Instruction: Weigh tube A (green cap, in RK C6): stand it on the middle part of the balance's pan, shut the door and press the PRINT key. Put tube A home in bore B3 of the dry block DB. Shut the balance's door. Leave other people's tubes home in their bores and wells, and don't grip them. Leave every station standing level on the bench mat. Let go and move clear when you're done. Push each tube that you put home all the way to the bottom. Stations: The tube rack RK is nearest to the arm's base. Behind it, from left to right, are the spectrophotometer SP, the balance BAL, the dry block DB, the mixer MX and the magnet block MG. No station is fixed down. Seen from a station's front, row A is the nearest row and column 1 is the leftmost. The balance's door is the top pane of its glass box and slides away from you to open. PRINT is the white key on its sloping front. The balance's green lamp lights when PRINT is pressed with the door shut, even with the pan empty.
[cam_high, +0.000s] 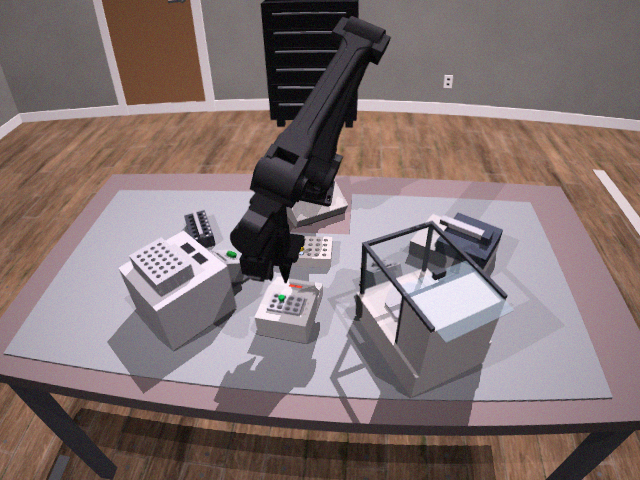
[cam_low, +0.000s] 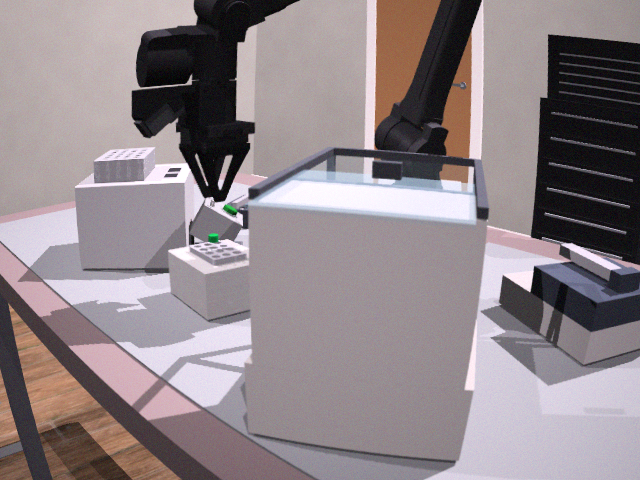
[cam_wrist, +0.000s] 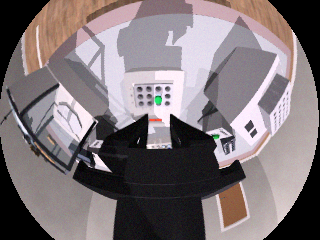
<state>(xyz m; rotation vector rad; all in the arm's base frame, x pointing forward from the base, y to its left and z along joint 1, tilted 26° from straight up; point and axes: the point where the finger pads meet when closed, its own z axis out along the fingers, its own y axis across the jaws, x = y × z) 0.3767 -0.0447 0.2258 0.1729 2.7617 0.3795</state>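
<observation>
Now: hand 32 cm to the right of the glass door pane, 7 cm below it and 5 cm short of it. Also, from my hand: dry block: 11 cm below, 2 cm behind, 1 cm to the left; then tube: 23 cm behind, 11 cm below, 4 cm to the right; then tube rack RK: 23 cm behind, 12 cm below, 1 cm to the left.
</observation>
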